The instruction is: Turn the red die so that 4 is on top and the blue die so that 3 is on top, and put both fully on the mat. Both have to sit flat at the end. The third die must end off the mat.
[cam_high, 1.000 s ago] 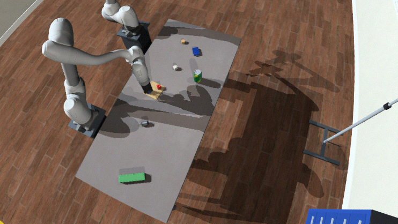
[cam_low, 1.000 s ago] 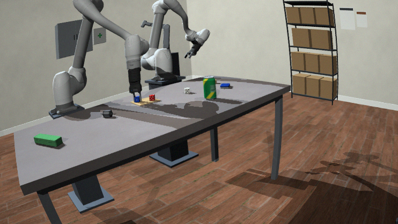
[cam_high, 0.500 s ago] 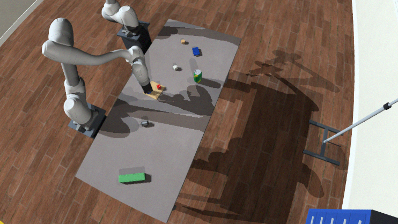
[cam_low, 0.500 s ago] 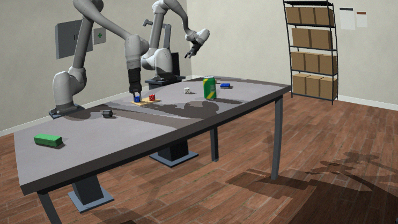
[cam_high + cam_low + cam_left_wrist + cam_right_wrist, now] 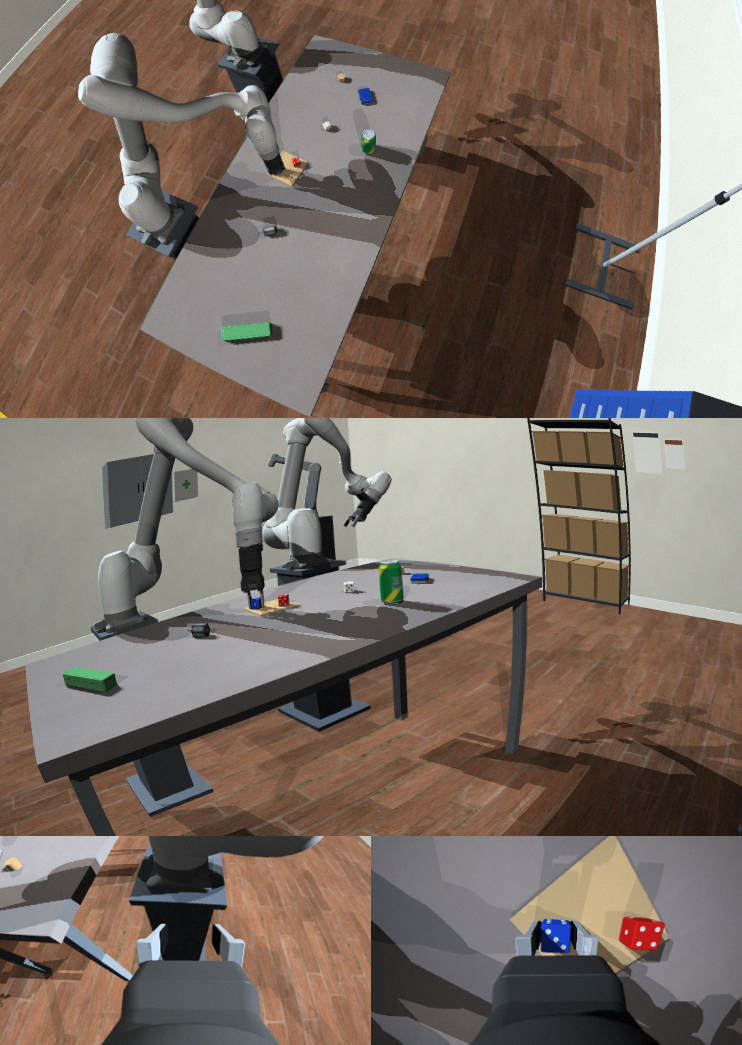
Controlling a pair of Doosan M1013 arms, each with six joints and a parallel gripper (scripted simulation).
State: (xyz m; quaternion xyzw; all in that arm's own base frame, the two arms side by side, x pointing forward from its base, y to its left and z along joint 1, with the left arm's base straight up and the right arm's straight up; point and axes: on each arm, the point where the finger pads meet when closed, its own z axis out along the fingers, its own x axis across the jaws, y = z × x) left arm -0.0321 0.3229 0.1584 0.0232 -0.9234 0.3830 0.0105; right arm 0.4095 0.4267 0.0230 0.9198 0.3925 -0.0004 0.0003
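Note:
Right now the blue die is right at my right hand. The rest, counted from my right hand: dark grey object (60 mm ahead, 290 mm to the right, 10 mm below); then red die (70 mm ahead, 60 mm to the left); then tan mat (30 mm ahead, 30 mm to the left, 20 mm below).

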